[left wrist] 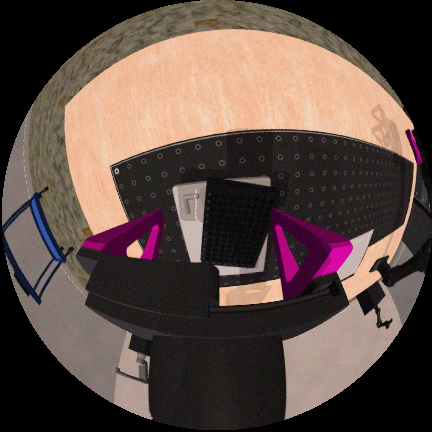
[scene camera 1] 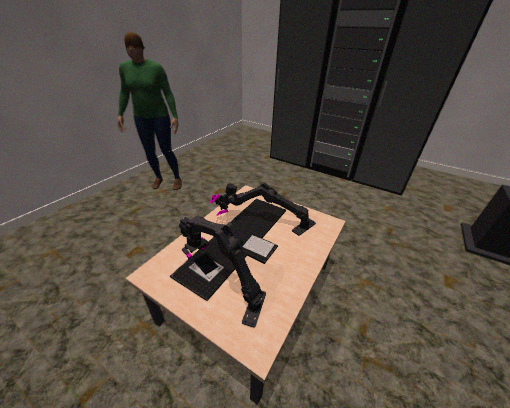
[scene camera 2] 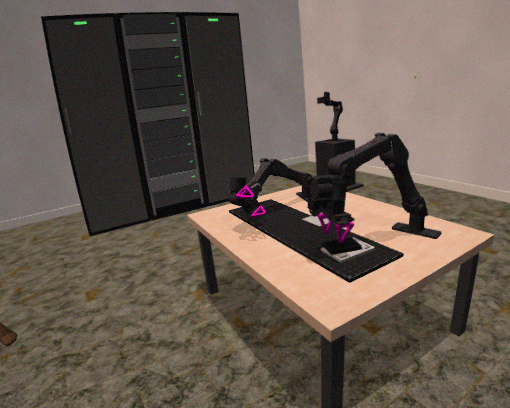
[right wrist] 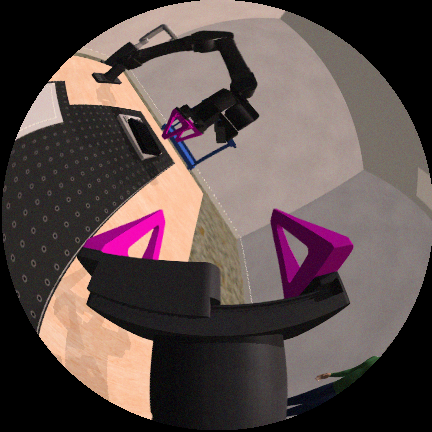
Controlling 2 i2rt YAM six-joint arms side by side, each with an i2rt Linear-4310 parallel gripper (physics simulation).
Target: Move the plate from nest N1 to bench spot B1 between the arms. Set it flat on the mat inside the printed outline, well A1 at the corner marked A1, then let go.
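Frame: origin at the left arm's base, x back, y left, z down, level; millimetres.
Where they show: left gripper, fingertip midpoint: (left wrist: 216, 214) (scene camera 1: 195, 254) (scene camera 2: 333, 238) (right wrist: 169, 139); right gripper, fingertip midpoint: (scene camera 1: 213, 209) (scene camera 2: 259, 204) (right wrist: 217, 214); left arm's base at its link origin: (scene camera 1: 254, 307) (scene camera 2: 415, 231) (right wrist: 106, 78); right arm's base at its link origin: (left wrist: 379, 262) (scene camera 1: 303, 227) (scene camera 2: 307, 197).
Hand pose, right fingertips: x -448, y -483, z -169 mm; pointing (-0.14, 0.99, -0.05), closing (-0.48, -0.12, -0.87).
Observation:
Each offset is from my right fingertips to the centre of the thing. Level surfaces: height alone.
The black well plate @[dx +97, dy +331, dz +134 mm] (scene camera 1: 205, 263) (scene camera 2: 345, 246) (left wrist: 240, 222) (right wrist: 144, 136) lies askew on the pale nest @[dx +110, dy +349, dz +147 mm] (scene camera 1: 214, 274) (scene camera 2: 366, 247) (left wrist: 192, 237) (right wrist: 129, 131), turned relative to it; whether it is also tipped is hard to tell. My left gripper (scene camera 1: 196, 251) (scene camera 2: 334, 237) (left wrist: 216, 214) (right wrist: 169, 139) is open above the plate, with a finger to either side in its wrist view and no grip on it. My right gripper (scene camera 1: 215, 206) (scene camera 2: 250, 204) (right wrist: 217, 214) is open and empty, raised near the far end of the board. The pale mat @[dz +154 mm] (scene camera 1: 259, 246) (left wrist: 357, 252) (right wrist: 42, 112) shows a thin printed outline; its corner mark is unreadable.
The nest stands on a long black perforated board @[dz +156 mm] (scene camera 1: 257, 215) (scene camera 2: 285, 230) (left wrist: 320, 165) (right wrist: 65, 165). The pale mat lies beside this board, between the arm bases. The wooden table @[dz +169 mm] (scene camera 1: 165, 260) (scene camera 2: 290, 270) carries both arms. A person (scene camera 1: 145, 95) stands behind the table.

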